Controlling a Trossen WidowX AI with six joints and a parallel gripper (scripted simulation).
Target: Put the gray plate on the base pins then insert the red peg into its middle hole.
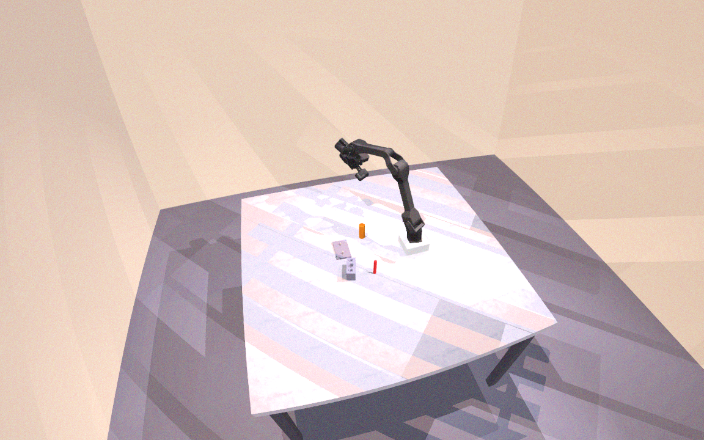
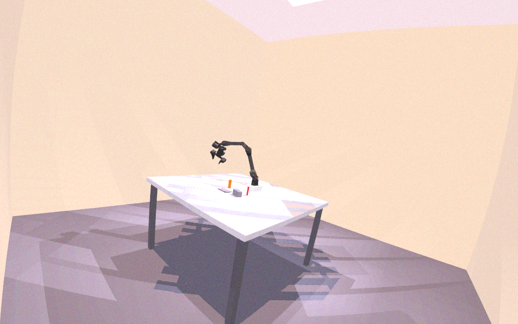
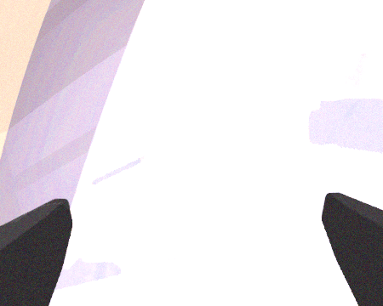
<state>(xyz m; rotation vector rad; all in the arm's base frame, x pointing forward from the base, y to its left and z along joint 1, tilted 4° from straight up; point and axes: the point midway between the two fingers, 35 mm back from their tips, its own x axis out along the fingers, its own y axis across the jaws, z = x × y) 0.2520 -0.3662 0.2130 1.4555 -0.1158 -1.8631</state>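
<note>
The gray plate lies 7 cm ahead of my gripper tip, 54 cm to the left of it and 16 cm below it. Also, from my gripper tip: red peg 4 cm behind, 55 cm to the left, 16 cm below; orange cylinder 1 cm behind, 31 cm to the left, 16 cm below; base 10 cm ahead, 39 cm to the left, 19 cm below.
</note>
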